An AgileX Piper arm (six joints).
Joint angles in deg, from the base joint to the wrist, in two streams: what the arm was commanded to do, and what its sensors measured. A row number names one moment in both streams.
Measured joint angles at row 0:
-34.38, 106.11, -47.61, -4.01, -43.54, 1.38
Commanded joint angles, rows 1 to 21:
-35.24, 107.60, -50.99, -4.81, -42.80, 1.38
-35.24, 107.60, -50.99, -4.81, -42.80, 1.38
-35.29, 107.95, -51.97, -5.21, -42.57, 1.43
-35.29, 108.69, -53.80, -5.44, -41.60, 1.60
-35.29, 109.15, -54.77, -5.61, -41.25, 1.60
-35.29, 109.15, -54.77, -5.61, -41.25, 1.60
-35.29, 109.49, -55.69, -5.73, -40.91, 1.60
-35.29, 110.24, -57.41, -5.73, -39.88, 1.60
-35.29, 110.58, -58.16, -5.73, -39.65, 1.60
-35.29, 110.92, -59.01, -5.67, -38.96, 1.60
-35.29, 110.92, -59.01, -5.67, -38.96, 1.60
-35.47, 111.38, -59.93, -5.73, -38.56, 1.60
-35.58, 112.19, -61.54, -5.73, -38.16, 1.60
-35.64, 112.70, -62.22, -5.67, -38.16, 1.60
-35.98, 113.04, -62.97, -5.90, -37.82, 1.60
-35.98, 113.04, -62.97, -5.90, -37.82, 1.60
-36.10, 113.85, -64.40, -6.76, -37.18, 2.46
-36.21, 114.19, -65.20, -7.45, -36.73, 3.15
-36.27, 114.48, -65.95, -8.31, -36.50, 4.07
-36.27, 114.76, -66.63, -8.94, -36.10, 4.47
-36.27, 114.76, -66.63, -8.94, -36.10, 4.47
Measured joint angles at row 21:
-37.41, 113.85, -63.48, -2.64, -34.72, 3.09
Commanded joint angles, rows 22 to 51:
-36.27, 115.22, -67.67, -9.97, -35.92, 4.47
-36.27, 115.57, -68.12, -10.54, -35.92, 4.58
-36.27, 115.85, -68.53, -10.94, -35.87, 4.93
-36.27, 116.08, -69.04, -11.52, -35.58, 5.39
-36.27, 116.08, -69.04, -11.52, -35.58, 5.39
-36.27, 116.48, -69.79, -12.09, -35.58, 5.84
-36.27, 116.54, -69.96, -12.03, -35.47, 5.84
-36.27, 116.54, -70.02, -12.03, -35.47, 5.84
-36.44, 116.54, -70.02, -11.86, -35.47, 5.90
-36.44, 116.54, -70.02, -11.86, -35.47, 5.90
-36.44, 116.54, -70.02, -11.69, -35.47, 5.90
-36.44, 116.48, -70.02, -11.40, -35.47, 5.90
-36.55, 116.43, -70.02, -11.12, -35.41, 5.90
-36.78, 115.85, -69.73, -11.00, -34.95, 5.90
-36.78, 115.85, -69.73, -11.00, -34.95, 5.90
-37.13, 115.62, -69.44, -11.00, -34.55, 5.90
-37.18, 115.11, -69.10, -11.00, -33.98, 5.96
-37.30, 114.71, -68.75, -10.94, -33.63, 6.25
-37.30, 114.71, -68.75, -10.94, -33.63, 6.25
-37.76, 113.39, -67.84, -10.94, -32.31, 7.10
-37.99, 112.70, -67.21, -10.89, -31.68, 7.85
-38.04, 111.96, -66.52, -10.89, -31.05, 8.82
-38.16, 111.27, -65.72, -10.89, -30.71, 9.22
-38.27, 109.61, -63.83, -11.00, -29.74, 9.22
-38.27, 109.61, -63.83, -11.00, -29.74, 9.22
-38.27, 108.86, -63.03, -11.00, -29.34, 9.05
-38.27, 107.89, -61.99, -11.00, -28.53, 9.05
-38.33, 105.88, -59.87, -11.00, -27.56, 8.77
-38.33, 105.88, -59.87, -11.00, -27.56, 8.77
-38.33, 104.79, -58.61, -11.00, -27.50, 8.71
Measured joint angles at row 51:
-38.22, 107.77, -61.25, -10.43, -28.76, 8.88
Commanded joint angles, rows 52 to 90:
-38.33, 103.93, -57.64, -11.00, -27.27, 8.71
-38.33, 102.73, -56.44, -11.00, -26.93, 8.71
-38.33, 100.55, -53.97, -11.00, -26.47, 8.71
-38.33, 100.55, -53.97, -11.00, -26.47, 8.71
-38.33, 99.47, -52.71, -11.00, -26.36, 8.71
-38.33, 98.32, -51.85, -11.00, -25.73, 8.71
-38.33, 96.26, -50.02, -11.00, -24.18, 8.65
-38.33, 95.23, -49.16, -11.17, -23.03, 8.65
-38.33, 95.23, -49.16, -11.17, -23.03, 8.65
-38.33, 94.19, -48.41, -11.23, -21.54, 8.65
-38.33, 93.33, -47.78, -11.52, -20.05, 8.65
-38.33, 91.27, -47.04, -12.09, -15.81, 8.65
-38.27, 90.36, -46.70, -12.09, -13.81, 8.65
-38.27, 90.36, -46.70, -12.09, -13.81, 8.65
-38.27, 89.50, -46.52, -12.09, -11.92, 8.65
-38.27, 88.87, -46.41, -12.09, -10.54, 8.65
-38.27, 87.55, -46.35, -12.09, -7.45, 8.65
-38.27, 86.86, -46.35, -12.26, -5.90, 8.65
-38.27, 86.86, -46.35, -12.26, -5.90, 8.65
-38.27, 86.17, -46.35, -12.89, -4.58, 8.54
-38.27, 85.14, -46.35, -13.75, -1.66, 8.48
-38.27, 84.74, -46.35, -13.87, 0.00, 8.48
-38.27, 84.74, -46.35, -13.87, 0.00, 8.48
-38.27, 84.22, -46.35, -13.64, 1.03, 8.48
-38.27, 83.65, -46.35, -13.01, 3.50, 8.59
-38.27, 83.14, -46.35, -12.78, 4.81, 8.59
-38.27, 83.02, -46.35, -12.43, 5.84, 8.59
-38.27, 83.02, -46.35, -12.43, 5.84, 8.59
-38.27, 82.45, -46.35, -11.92, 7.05, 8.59
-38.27, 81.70, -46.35, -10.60, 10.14, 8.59
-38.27, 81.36, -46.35, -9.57, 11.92, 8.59
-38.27, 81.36, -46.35, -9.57, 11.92, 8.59
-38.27, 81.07, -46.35, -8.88, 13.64, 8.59
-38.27, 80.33, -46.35, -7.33, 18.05, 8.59
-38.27, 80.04, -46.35, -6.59, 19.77, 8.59
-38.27, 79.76, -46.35, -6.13, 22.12, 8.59
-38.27, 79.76, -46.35, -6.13, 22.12, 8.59
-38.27, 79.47, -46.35, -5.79, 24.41, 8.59
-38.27, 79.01, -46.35, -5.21, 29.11, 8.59
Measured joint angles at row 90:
-38.22, 80.04, -46.52, -6.42, 22.75, 8.82
